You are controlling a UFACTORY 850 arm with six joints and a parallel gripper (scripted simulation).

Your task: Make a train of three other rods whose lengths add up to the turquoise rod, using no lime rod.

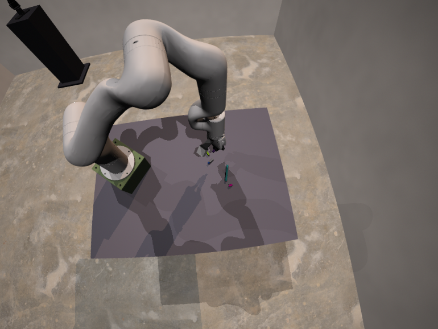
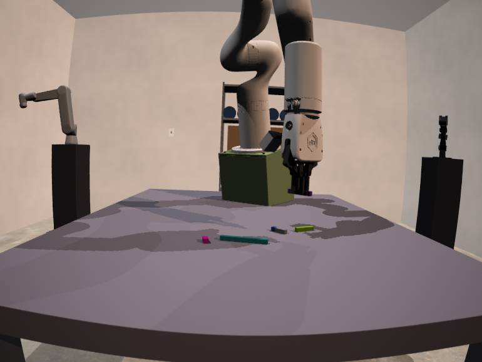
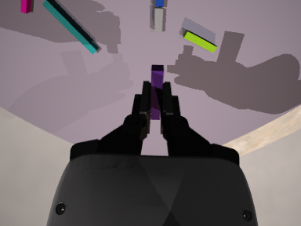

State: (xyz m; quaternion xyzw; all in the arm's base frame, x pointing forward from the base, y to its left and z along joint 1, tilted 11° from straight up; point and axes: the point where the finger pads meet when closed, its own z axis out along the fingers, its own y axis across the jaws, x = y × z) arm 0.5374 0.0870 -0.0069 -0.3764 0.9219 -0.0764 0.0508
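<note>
Now: hand 11 cm above the grey rod, 4 cm past it and 3 cm to the left of it. From my hand the other things lie so: purple rod 2 cm below; then blue rod 11 cm below, 5 cm to the right, 5 cm behind; then lime rod 11 cm below, 6 cm behind, 3 cm to the left.
</note>
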